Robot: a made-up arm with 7 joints.
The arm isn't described. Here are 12 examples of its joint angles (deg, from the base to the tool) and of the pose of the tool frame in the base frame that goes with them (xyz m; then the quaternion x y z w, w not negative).
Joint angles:
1: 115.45 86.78 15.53 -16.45 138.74 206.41 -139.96
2: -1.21 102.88 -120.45 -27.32 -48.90 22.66 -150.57
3: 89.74 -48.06 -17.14 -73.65 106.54 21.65 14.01
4: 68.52 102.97 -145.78 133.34 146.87 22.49 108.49
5: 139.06 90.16 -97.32 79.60 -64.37 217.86 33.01
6: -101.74 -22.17 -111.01 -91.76 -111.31 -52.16 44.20
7: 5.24 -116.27 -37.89 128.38 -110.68 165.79 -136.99
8: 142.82 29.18 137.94 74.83 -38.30 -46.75 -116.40
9: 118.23 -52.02 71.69 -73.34 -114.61 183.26 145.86
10: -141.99 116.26 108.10 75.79 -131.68 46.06 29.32
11: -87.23 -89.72 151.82 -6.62 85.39 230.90 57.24
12: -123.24 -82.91 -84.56 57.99 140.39 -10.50 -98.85
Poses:
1: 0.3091 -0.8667 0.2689 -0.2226 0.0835 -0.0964 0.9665
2: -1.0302 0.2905 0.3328 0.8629 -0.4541 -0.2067 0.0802
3: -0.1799 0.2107 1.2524 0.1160 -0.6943 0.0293 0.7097
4: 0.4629 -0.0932 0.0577 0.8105 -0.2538 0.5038 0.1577
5: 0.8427 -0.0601 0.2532 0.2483 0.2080 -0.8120 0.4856
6: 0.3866 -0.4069 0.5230 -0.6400 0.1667 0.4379 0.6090
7: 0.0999 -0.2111 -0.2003 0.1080 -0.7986 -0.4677 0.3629
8: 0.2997 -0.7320 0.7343 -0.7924 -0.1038 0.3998 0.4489
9: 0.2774 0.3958 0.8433 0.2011 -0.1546 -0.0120 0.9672
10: 0.6508 -0.0821 -0.3280 -0.1203 0.6958 -0.2141 0.6749
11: -0.1207 -0.9621 0.4784 -0.6920 -0.3927 -0.5409 0.2726
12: -1.0052 -0.3520 0.1981 0.6802 -0.5358 0.3833 0.3213
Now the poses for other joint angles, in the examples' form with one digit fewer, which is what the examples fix.
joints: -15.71 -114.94 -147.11 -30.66 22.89 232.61 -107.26
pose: 0.773 -0.215 -0.147 -0.449 0.255 0.856 0.027
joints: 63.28 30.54 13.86 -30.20 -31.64 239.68 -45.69
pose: -0.103 -0.647 1.009 -0.617 -0.731 -0.214 0.198
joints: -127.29 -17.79 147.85 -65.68 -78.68 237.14 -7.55
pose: -0.563 -0.274 0.753 -0.733 0.191 -0.210 0.618
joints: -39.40 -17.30 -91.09 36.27 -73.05 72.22 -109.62
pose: 0.151 -0.528 1.327 0.302 0.148 -0.898 0.283
